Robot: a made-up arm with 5 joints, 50 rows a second.
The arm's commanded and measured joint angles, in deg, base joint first. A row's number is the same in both.
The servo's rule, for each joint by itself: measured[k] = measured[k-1] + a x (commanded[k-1-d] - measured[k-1]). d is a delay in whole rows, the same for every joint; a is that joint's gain. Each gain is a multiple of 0.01, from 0.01 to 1. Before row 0 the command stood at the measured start. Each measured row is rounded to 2 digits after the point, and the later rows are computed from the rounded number. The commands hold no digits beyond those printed.
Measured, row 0:
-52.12, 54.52, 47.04, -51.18, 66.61
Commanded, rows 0 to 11:
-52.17, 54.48, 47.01, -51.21, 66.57
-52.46, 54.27, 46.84, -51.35, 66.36
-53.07, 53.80, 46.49, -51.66, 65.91
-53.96, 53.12, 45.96, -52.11, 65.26
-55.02, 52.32, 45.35, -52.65, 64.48
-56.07, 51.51, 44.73, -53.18, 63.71
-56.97, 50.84, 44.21, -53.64, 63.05
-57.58, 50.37, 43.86, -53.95, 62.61
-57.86, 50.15, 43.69, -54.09, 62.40
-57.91, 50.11, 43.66, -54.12, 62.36
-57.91, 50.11, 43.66, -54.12, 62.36
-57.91, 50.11, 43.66, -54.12, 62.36
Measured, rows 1 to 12:
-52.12, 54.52, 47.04, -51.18, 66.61
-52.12, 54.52, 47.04, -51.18, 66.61
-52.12, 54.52, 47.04, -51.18, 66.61
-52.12, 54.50, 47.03, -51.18, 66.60
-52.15, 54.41, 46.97, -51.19, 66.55
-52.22, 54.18, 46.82, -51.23, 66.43
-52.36, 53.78, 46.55, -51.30, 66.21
-52.57, 53.23, 46.18, -51.41, 65.88
-52.85, 52.58, 45.73, -51.55, 65.47
-53.18, 51.92, 45.26, -51.72, 65.01
-53.53, 51.33, 44.83, -51.90, 64.55
-53.88, 50.88, 44.48, -52.08, 64.14
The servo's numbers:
d 3
a 0.08 0.38 0.31 0.08 0.19

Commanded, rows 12 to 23:
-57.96, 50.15, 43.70, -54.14, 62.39
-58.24, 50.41, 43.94, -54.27, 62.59
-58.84, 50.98, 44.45, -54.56, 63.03
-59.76, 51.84, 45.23, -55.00, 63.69
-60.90, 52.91, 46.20, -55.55, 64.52
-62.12, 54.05, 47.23, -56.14, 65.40
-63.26, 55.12, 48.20, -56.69, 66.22
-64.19, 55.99, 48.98, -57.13, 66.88
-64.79, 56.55, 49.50, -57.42, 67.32
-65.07, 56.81, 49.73, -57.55, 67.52
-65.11, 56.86, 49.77, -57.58, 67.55
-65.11, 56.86, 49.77, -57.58, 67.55
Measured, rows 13 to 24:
-54.20, 50.59, 44.23, -52.24, 63.80
-54.50, 50.41, 44.05, -52.39, 63.53
-54.77, 50.30, 43.93, -52.53, 63.31
-55.03, 50.24, 43.86, -52.66, 63.14
-55.29, 50.30, 43.88, -52.79, 63.04
-55.57, 50.56, 44.06, -52.93, 63.04
-55.91, 51.05, 44.42, -53.10, 63.16
-56.31, 51.76, 44.97, -53.30, 63.42
-56.77, 52.63, 45.67, -53.53, 63.80
-57.29, 53.58, 46.45, -53.78, 64.26
-57.84, 54.50, 47.23, -54.05, 64.76
-58.40, 55.28, 47.93, -54.32, 65.25

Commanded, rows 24 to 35:
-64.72, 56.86, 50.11, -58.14, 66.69
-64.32, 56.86, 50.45, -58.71, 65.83
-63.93, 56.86, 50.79, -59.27, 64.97
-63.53, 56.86, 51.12, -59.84, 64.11
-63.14, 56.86, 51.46, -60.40, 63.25
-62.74, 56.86, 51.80, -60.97, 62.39
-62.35, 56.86, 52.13, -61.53, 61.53
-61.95, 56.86, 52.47, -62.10, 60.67
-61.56, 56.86, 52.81, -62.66, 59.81
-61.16, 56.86, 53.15, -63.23, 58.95
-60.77, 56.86, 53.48, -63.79, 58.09
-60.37, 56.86, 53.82, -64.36, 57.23
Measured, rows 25 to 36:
-58.93, 55.86, 48.49, -54.58, 65.68
-59.42, 56.24, 48.89, -54.82, 66.04
-59.88, 56.48, 49.16, -55.04, 66.33
-60.27, 56.62, 49.45, -55.29, 66.40
-60.59, 56.71, 49.76, -55.56, 66.29
-60.86, 56.77, 50.08, -55.86, 66.04
-61.07, 56.80, 50.40, -56.18, 65.67
-61.24, 56.82, 50.73, -56.52, 65.21
-61.36, 56.84, 51.06, -56.88, 64.67
-61.44, 56.85, 51.39, -57.25, 64.07
-61.48, 56.85, 51.72, -57.64, 63.42
-61.49, 56.85, 52.06, -58.04, 62.73

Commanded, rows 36 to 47:
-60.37, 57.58, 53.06, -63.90, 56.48
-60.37, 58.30, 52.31, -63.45, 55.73
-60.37, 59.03, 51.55, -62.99, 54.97
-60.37, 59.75, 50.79, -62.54, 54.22
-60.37, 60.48, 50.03, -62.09, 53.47
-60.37, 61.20, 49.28, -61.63, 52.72
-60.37, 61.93, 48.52, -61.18, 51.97
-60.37, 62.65, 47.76, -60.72, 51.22
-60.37, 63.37, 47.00, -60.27, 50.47
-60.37, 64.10, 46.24, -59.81, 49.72
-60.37, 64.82, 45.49, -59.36, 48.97
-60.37, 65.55, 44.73, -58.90, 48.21
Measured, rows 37 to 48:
-61.46, 56.85, 52.40, -58.46, 62.01
-61.40, 56.85, 52.73, -58.89, 61.27
-61.32, 56.85, 53.07, -59.33, 60.50
-61.24, 57.13, 53.07, -59.70, 59.74
-61.17, 57.57, 52.83, -60.00, 58.98
-61.11, 58.12, 52.43, -60.24, 58.22
-61.05, 58.74, 51.92, -60.42, 57.46
-61.00, 59.40, 51.33, -60.55, 56.70
-60.95, 60.08, 50.69, -60.64, 55.94
-60.90, 60.78, 50.02, -60.68, 55.19
-60.86, 61.49, 49.32, -60.68, 54.44
-60.82, 62.20, 48.60, -60.65, 53.69

